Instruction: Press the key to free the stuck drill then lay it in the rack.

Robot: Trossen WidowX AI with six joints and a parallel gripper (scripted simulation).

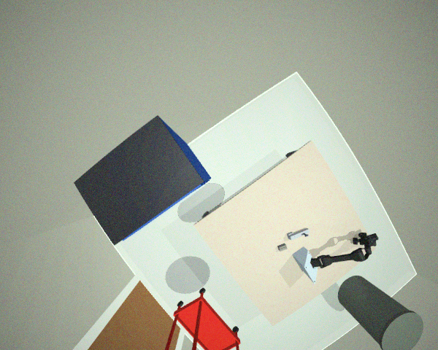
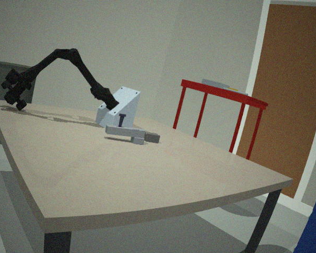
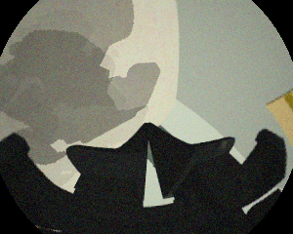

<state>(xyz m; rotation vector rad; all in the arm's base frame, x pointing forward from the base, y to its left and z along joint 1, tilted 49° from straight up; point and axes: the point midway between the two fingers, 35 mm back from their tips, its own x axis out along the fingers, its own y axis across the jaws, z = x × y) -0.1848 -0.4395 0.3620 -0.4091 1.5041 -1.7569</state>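
The dark key is 51 cm to the left of my gripper tip, 46 cm ahead of it and 6 cm above it. From my gripper tip the other things lie so: light grey block: 55 cm to the left, 47 cm ahead, 1 cm above; then grey slotted rack: 72 cm to the left, 43 cm ahead, 1 cm below; then drill: 57 cm to the left, 48 cm ahead, 2 cm above.
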